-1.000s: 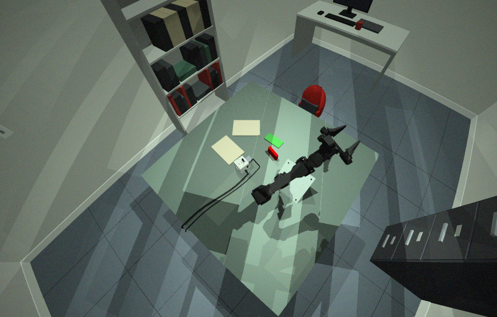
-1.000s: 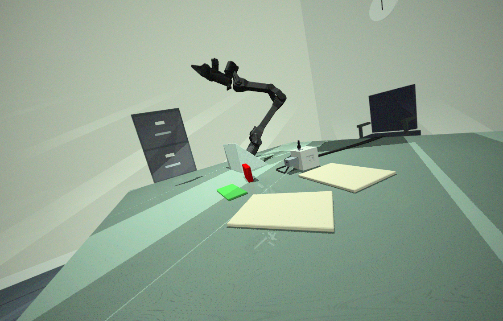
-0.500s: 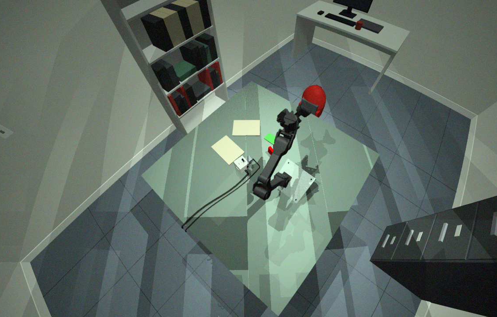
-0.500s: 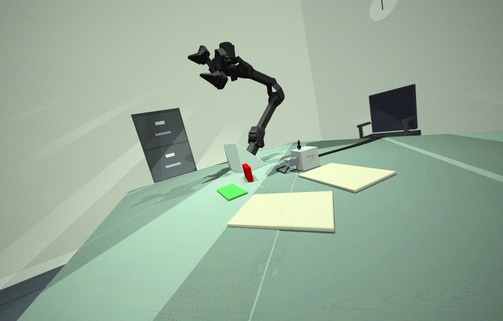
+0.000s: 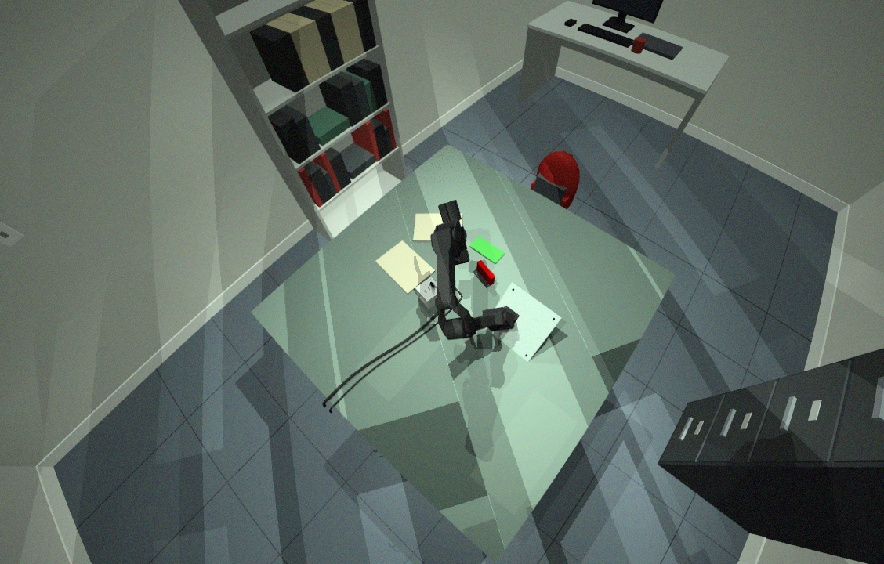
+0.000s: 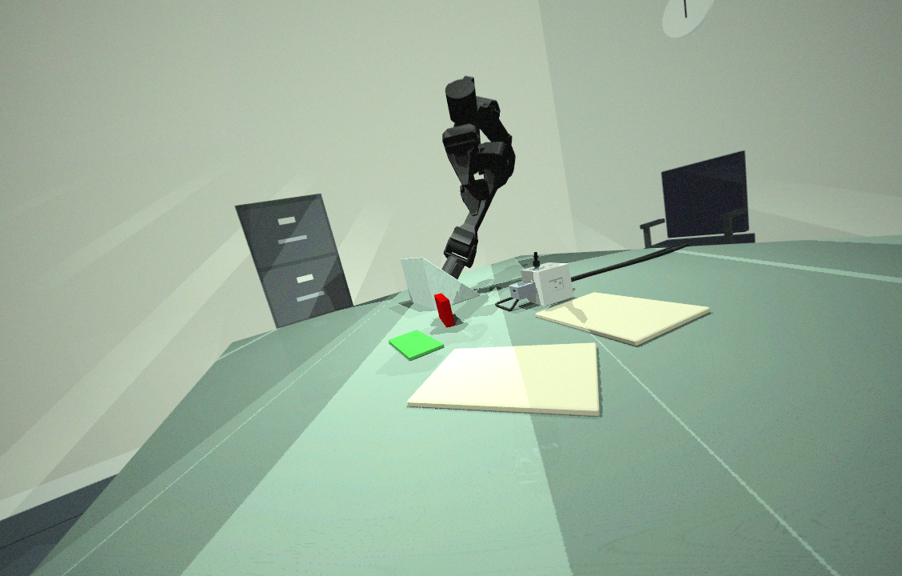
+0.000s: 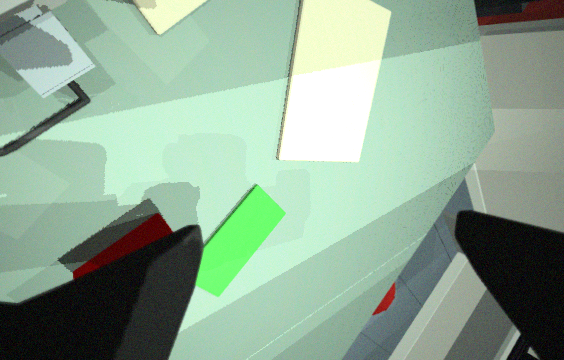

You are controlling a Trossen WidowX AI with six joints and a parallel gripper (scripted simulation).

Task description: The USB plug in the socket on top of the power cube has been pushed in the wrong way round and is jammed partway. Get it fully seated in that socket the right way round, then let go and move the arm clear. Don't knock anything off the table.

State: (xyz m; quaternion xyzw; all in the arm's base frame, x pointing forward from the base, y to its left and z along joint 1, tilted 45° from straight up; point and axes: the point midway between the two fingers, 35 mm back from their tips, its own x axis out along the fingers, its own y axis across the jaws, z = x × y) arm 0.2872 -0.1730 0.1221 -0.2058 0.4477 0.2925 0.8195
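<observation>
Right now my gripper tip is 150 mm above the dark USB plug, 140 mm to the right of it and 10 mm past it. From my gripper tip the other things lie so: green tile: 240 mm below, 170 mm to the right, 40 mm behind; then red block: 220 mm below, 110 mm behind, 60 mm to the right; then grey-framed USB socket: 180 mm below, 140 mm to the left, 10 mm behind.
</observation>
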